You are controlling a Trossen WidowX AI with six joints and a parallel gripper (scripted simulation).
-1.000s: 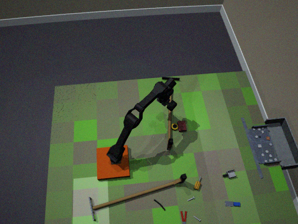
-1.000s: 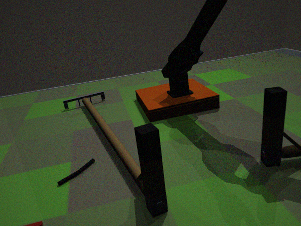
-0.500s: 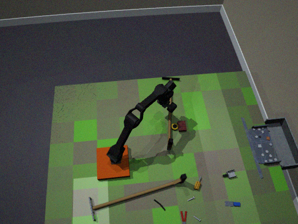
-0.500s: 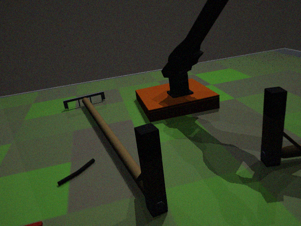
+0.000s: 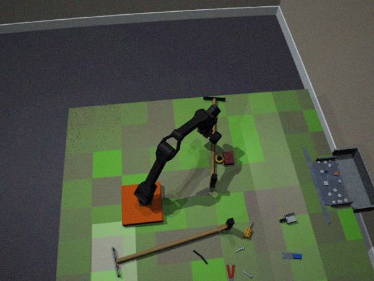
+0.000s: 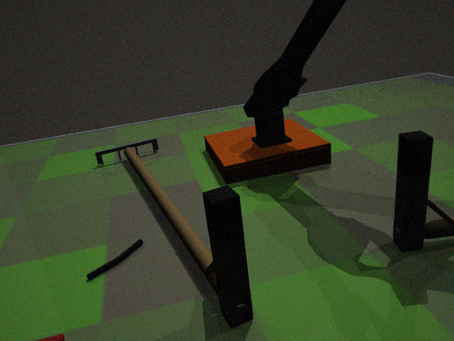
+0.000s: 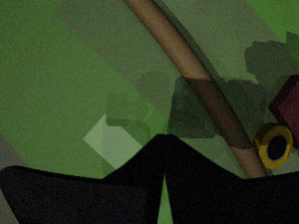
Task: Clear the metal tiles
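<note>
Now: the long scraper 50 mm ahead of my gripper tip, 10 mm to the left of it and 30 mm below it. Round my gripper tip: yellow ring (60 mm ahead, 120 mm to the right, 80 mm below); black strip (130 mm behind, 620 mm to the right, 90 mm below); red block (120 mm ahead, 120 mm to the right, 80 mm below).
</note>
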